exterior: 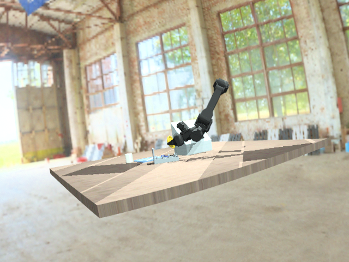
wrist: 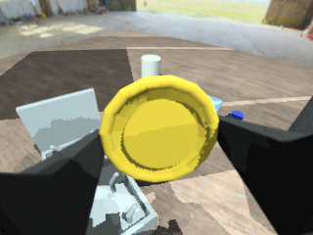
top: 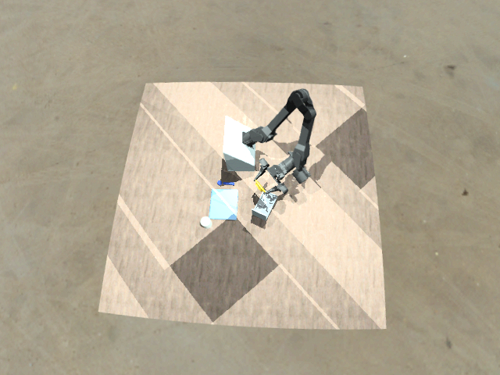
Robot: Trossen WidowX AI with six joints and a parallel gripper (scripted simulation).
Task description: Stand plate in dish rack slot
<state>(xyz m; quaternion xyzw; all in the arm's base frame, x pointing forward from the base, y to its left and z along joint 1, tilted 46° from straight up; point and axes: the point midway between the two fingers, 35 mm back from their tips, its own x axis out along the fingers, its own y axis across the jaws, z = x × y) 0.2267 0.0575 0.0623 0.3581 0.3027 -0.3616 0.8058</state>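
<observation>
Now: gripper tip 7 cm above the dish rack, 6 cm short of it and 3 cm to the right of it. Round my gripper tip: yellow plate: 1 cm to the left; mat: 17 cm to the right, 9 cm below, 5 cm ahead; blue spoon: 17 cm to the right, 9 cm below, 6 cm behind.
</observation>
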